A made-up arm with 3 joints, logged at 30 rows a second.
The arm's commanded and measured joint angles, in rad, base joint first. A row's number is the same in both.
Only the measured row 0 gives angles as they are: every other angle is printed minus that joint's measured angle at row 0.
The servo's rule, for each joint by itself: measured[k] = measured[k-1] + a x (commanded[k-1-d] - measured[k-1]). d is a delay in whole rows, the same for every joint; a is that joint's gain. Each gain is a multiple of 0.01, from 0.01 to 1. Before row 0 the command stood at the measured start. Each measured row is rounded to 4 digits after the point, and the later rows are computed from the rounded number. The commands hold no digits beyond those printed.
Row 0, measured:
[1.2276 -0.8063 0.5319]
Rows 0 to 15, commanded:
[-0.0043 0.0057 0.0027]
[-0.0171 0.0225 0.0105]
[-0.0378 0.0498 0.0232]
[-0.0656 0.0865 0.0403]
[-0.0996 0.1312 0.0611]
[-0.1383 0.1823 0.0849]
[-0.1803 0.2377 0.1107]
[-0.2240 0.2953 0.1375]
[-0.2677 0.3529 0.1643]
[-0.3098 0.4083 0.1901]
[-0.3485 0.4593 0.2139]
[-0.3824 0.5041 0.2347]
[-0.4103 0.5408 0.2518]
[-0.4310 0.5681 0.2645]
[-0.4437 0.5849 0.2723]
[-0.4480 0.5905 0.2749]
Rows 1 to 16, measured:
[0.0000 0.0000 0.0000]
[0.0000 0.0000 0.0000]
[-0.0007 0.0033 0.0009]
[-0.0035 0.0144 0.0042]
[-0.0093 0.0349 0.0107]
[-0.0189 0.0648 0.0208]
[-0.0326 0.1033 0.0345]
[-0.0506 0.1491 0.0516]
[-0.0726 0.2005 0.0717]
[-0.0983 0.2555 0.0941]
[-0.1271 0.3120 0.1180]
[-0.1582 0.3679 0.1425]
[-0.1906 0.4209 0.1668]
[-0.2232 0.4692 0.1899]
[-0.2550 0.5107 0.2109]
[-0.2849 0.5440 0.2291]
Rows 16 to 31, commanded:
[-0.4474 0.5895 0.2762]
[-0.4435 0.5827 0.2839]
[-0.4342 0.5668 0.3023]
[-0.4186 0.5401 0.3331]
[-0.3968 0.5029 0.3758]
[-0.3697 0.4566 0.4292]
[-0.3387 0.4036 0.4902]
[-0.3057 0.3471 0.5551]
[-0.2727 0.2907 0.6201]
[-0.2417 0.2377 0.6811]
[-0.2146 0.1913 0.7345]
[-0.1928 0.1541 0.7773]
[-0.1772 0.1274 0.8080]
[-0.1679 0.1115 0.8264]
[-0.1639 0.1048 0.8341]
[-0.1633 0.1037 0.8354]
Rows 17 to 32, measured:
[-0.3119 0.5677 0.2438]
[-0.3350 0.5809 0.2544]
[-0.3541 0.5859 0.2618]
[-0.3693 0.5840 0.2693]
[-0.3803 0.5740 0.2805]
[-0.3868 0.5543 0.2984]
[-0.3885 0.5245 0.3247]
[-0.3853 0.4851 0.3602]
[-0.3774 0.4378 0.4044]
[-0.3652 0.3852 0.4556]
[-0.3495 0.3304 0.5115]
[-0.3312 0.2766 0.5692]
[-0.3114 0.2271 0.6254]
[-0.2912 0.1848 0.6770]
[-0.2718 0.1515 0.7215]
[-0.2541 0.1283 0.7572]

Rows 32 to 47, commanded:
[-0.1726 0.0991 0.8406]
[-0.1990 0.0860 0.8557]
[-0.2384 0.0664 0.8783]
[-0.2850 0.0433 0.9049]
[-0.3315 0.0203 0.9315]
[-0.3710 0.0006 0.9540]
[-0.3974 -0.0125 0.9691]
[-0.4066 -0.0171 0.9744]
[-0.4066 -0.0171 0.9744]
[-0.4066 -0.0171 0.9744]
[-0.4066 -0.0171 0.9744]
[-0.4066 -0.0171 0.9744]
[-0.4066 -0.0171 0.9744]
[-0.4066 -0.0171 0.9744]
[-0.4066 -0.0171 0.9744]
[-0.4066 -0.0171 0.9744]
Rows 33 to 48, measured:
[-0.2388 0.1147 0.7833]
[-0.2260 0.1083 0.8010]
[-0.2169 0.1030 0.8145]
[-0.2139 0.0931 0.8285]
[-0.2181 0.0776 0.8454]
[-0.2295 0.0577 0.8656]
[-0.2468 0.0360 0.8880]
[-0.2679 0.0155 0.9104]
[-0.2899 -0.0007 0.9304]
[-0.3097 -0.0102 0.9454]
[-0.3262 -0.0142 0.9553]
[-0.3399 -0.0159 0.9618]
[-0.3512 -0.0166 0.9661]
[-0.3606 -0.0169 0.9689]
[-0.3684 -0.0170 0.9708]
[-0.3749 -0.0171 0.9720]

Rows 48 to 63, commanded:
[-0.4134 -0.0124 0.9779]
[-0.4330 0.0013 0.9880]
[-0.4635 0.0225 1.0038]
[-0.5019 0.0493 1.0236]
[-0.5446 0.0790 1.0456]
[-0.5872 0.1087 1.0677]
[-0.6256 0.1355 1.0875]
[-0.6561 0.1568 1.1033]
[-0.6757 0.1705 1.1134]
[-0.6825 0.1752 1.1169]
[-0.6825 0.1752 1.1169]
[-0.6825 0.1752 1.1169]
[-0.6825 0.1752 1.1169]
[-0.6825 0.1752 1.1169]
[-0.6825 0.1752 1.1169]
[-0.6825 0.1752 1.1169]
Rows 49 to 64, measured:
[-0.3803 -0.0171 0.9728]
[-0.3848 -0.0171 0.9733]
[-0.3897 -0.0144 0.9749]
[-0.3971 -0.0053 0.9794]
[-0.4084 0.0108 0.9877]
[-0.4243 0.0331 0.9999]
[-0.4448 0.0597 1.0154]
[-0.4690 0.0881 1.0332]
[-0.4956 0.1156 1.0517]
[-0.5229 0.1395 1.0692]
[-0.5489 0.1575 1.0842]
[-0.5716 0.1678 1.0953]
[-0.5905 0.1721 1.1026]
[-0.6061 0.1739 1.1075]
[-0.6191 0.1747 1.1107]
[-0.6299 0.1750 1.1128]

